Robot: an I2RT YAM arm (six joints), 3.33 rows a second.
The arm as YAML. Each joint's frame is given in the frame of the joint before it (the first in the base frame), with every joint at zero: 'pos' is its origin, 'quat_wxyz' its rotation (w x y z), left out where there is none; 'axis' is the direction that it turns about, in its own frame. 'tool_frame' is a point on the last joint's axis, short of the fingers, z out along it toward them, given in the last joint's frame.
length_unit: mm
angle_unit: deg
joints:
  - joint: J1
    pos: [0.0, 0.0, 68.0]
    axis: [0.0, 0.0, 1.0]
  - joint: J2
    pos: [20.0, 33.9, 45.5]
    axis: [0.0, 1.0, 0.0]
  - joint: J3
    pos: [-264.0, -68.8, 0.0]
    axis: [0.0, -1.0, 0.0]
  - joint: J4
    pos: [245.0, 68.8, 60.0]
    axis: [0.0, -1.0, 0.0]
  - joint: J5
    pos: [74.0, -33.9, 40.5]
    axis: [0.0, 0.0, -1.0]
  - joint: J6
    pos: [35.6, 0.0, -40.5]
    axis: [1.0, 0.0, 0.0]
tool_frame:
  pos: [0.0, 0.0, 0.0]
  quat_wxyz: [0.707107, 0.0, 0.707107, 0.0]
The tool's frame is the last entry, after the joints.
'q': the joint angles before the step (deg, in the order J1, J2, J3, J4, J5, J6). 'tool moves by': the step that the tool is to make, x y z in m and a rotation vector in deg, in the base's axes. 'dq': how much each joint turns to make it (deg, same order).
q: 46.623 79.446 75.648 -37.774 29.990 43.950
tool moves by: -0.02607 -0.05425 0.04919 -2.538 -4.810 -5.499
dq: -3.752 -9.475 3.557 -9.591 4.669 -3.384
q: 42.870 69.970 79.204 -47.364 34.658 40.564
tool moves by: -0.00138 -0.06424 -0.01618 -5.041 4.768 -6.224
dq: -13.662 -7.326 -6.605 -3.945 -4.897 -6.758
